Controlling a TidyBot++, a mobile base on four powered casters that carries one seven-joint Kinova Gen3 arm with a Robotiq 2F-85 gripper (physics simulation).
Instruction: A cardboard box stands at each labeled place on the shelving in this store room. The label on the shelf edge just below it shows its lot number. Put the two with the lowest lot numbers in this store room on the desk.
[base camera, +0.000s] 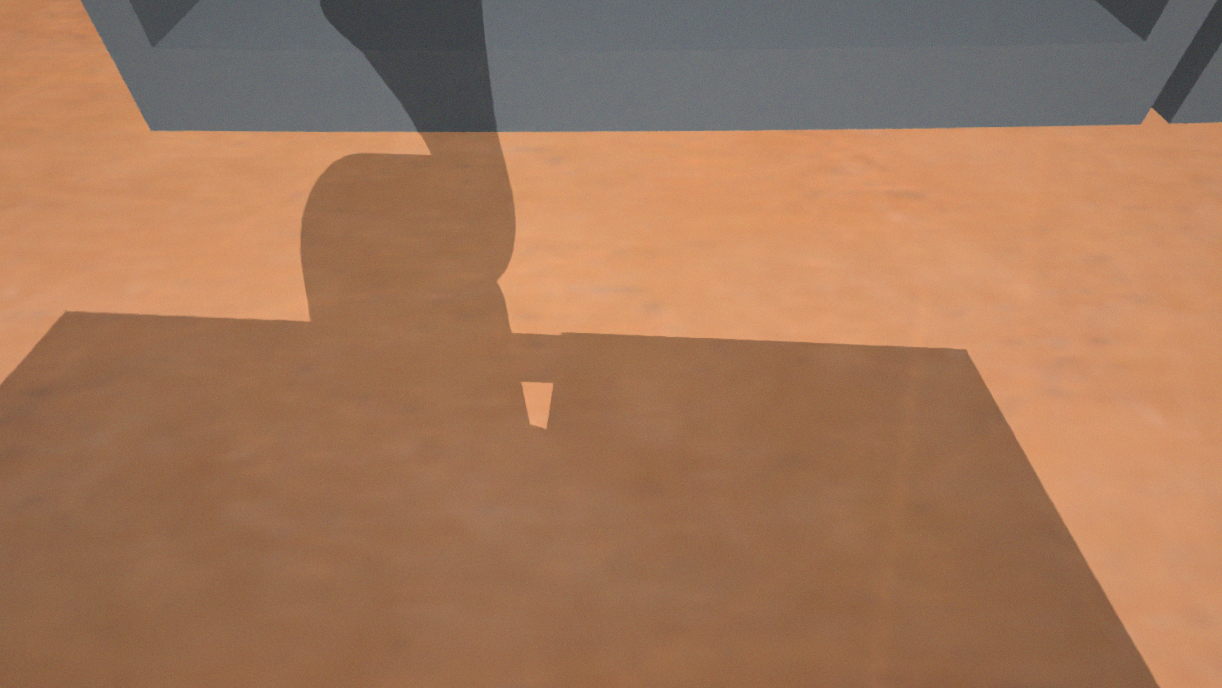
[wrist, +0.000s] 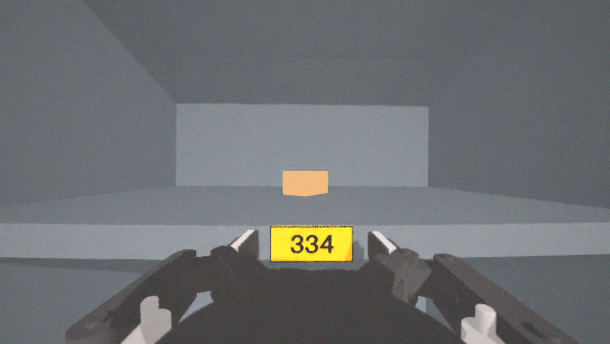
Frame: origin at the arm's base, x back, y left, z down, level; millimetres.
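Seen in the pictures: gripper, fingertip midpoint: (wrist: 312, 243).
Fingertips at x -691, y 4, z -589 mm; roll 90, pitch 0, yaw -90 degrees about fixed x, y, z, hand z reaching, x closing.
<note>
Pixels of each thing's top centre, then the offset from my fingertips to it. "pt": a spot on its surface instead. Level surfaces: height alone.
- small orange-tan cardboard box, top centre: (wrist: 306, 171) dy +16, dx -282, dz -56 mm
- yellow label, surface spot: (wrist: 311, 244) pt dy +1, dx -25, dz +11 mm
- orange-brown floor, surface height: dz +985 mm
A small orange-tan cardboard box (wrist: 305, 183) stands on a grey shelf board, near the middle of its bay in the wrist view. A yellow label (wrist: 311, 244) reading 334 is on the shelf edge just below it. My gripper (wrist: 312, 243) is open and empty in the wrist view. Its fingertips appear on either side of the label, in front of the shelf edge and lower in the view than the box. The desk does not show in either view.
The grey shelving (base camera: 598, 89) (wrist: 100, 241) has side walls left and right of the box and a panel behind it. Its base crosses the top of the base view, with a narrow gap to another unit at the right. The robot's shadow lies on the orange-brown floor (base camera: 769, 230).
</note>
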